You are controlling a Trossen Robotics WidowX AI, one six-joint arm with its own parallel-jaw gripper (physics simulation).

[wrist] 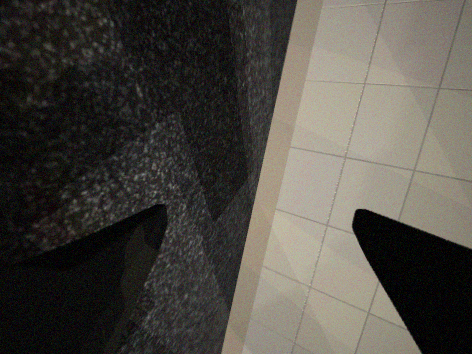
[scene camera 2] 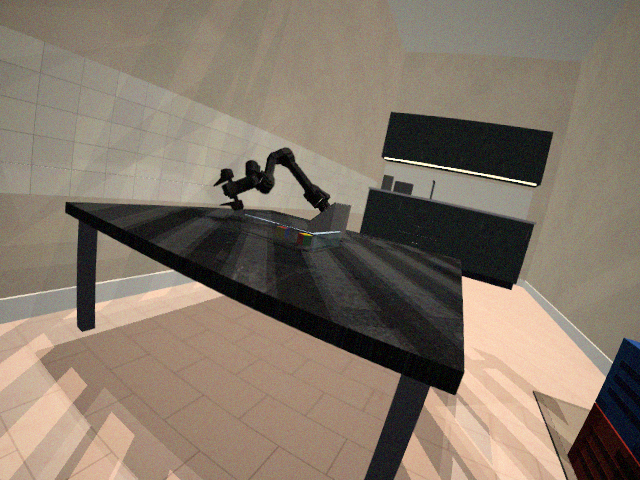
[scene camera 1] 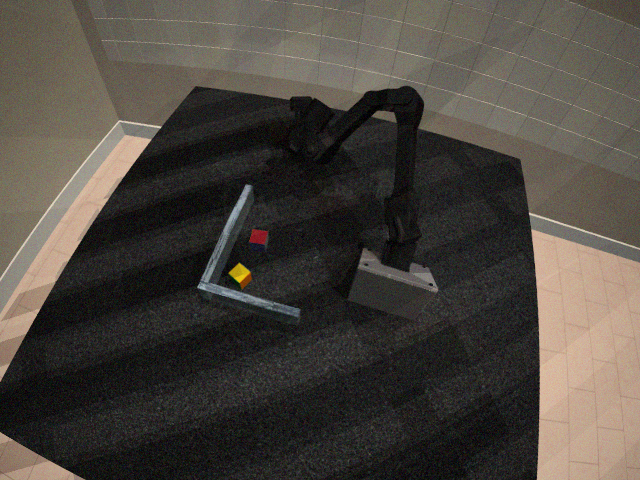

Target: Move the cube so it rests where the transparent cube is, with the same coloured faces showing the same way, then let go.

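Seen in the pictures: gripper, fingertip midpoint: (wrist: 260,215) (scene camera 2: 216,195); arm's base, origin of the base link: (scene camera 2: 328,213) (scene camera 1: 395,264).
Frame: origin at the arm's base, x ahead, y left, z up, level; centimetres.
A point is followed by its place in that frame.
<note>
A small cube (scene camera 1: 258,239) (scene camera 2: 282,231) with a red top and a dark blue side sits inside the corner of an L-shaped barrier. A second cube (scene camera 1: 239,275) (scene camera 2: 305,238), yellow on top with orange and green sides, sits closer to the corner and is turned differently. Which of the two is the transparent one is hard to tell. My gripper (scene camera 1: 292,124) {y -37.0, x 37.5, z -1.0 cm} (scene camera 2: 218,194) {y -37.0, x 37.5, z -1.0 cm} (wrist: 260,215) {y -37.0, x 37.5, z -1.0 cm} is open and empty, above the table's far side, well away from both cubes. Neither cube shows in the wrist view.
The L-shaped barrier (scene camera 1: 223,242) {y 7.3, x 40.0, z -4.5 cm} (scene camera 2: 326,240) {y 19.3, x 29.7, z -7.2 cm} has two low grey-blue walls, left of and in front of the cubes in scene camera 1. The arm's grey base block (scene camera 1: 390,289) {y 7.0, x -0.4, z 1.3 cm} (scene camera 2: 336,217) {y 7.2, x 4.1, z -0.4 cm} stands to the right. The dark table (scene camera 1: 310,387) {y 30.2, x 8.3, z -10.5 cm} (scene camera 2: 361,299) {y 50.9, x 64.8, z -10.5 cm} has a tiled wall behind it.
</note>
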